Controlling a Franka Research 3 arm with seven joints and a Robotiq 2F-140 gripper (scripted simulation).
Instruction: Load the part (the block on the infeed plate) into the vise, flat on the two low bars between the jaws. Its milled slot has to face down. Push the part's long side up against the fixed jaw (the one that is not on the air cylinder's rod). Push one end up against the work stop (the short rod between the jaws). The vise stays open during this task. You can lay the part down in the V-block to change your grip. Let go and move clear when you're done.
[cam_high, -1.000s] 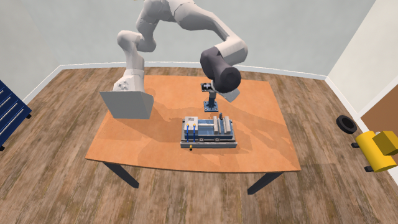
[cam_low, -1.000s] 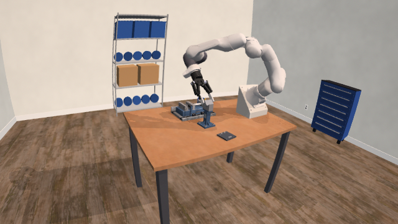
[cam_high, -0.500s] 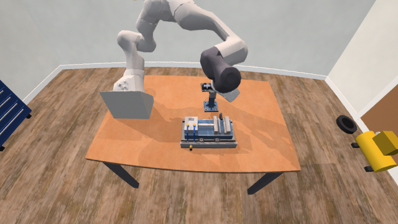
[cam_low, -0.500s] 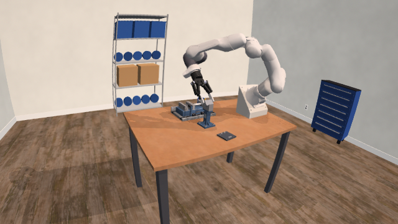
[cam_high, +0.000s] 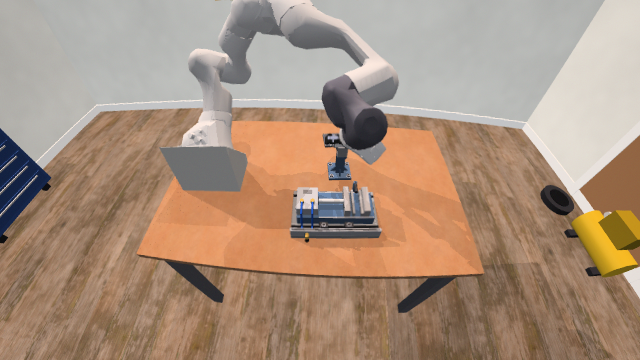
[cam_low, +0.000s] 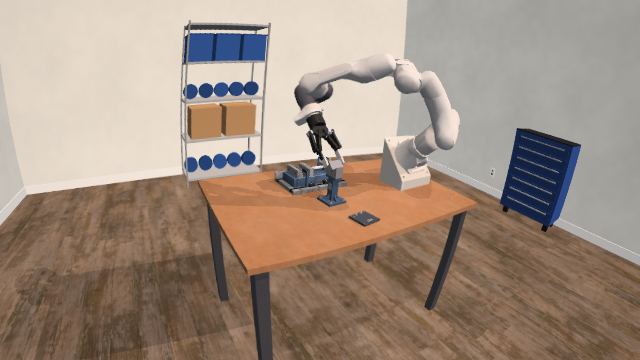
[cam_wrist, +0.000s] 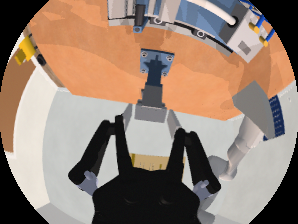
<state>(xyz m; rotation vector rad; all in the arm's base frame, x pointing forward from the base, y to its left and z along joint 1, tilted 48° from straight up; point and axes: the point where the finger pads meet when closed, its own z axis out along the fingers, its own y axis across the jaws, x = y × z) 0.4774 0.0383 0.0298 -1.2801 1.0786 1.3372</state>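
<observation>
Now: the part 1 cm to the left of my hand and 3 cm below it. The rest, counted from my hand: fixed jaw 9 cm ahead, 18 cm to the right, 10 cm below; then air cylinder 11 cm behind, 20 cm to the right, 10 cm below; then vise 1 cm behind, 19 cm to the right, 14 cm below.
</observation>
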